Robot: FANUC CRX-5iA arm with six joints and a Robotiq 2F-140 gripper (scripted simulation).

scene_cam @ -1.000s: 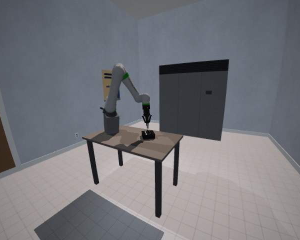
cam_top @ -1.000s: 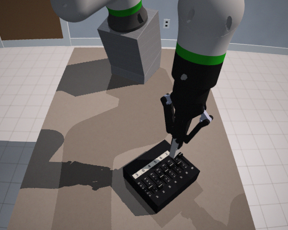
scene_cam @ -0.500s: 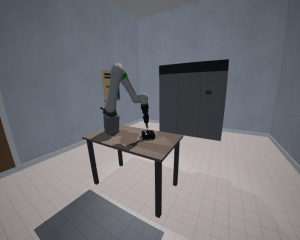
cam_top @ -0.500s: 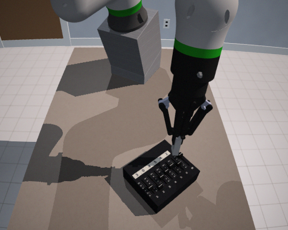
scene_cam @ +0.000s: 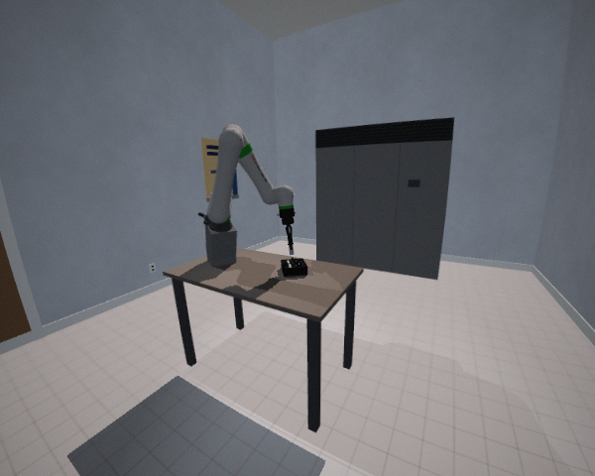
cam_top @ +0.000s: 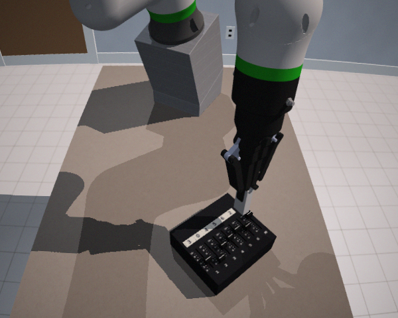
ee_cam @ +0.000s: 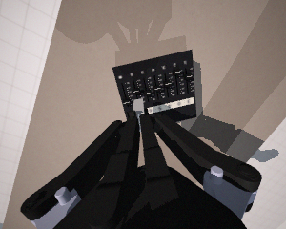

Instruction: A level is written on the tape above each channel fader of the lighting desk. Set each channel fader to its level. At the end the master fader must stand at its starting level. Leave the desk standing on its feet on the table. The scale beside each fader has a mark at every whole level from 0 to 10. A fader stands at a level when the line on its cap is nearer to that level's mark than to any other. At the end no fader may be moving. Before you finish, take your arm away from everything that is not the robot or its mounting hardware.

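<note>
The master fader lies 60 mm below my hand, 20 mm to the left of it and 10 mm behind it. From my hand the other things lie so: channel fader: 60 mm below, 60 mm ahead, 40 mm to the right.
</note>
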